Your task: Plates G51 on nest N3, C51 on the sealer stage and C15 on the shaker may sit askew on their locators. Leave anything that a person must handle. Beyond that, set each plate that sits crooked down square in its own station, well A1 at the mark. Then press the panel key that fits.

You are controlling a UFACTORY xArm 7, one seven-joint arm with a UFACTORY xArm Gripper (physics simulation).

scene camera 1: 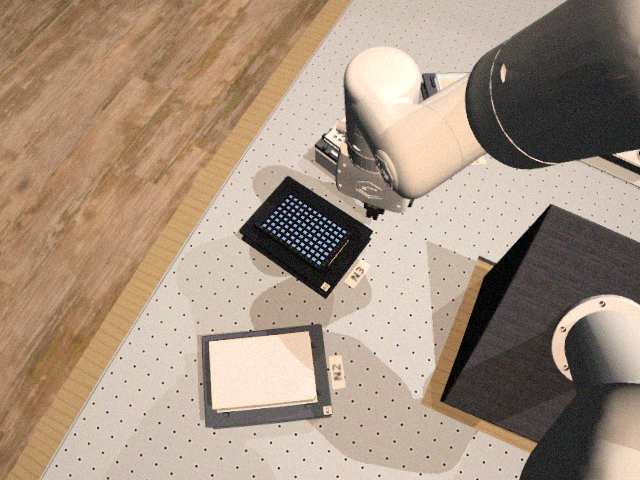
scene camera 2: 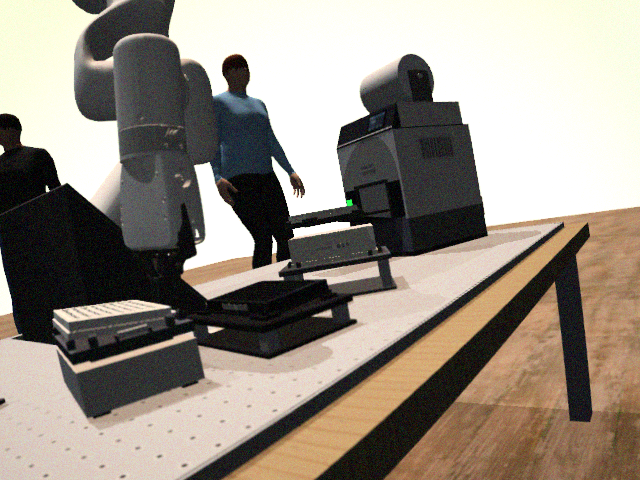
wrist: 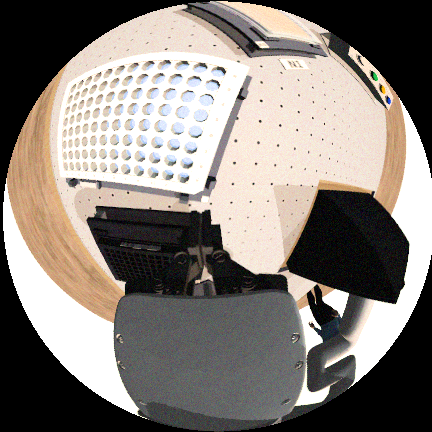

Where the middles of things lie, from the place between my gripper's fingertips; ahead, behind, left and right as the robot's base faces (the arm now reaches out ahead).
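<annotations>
Cream plate [scene camera 1: 270, 371]: 28 cm to the left of my hand, 5 cm ahead of it, 3 cm above it.
</annotations>
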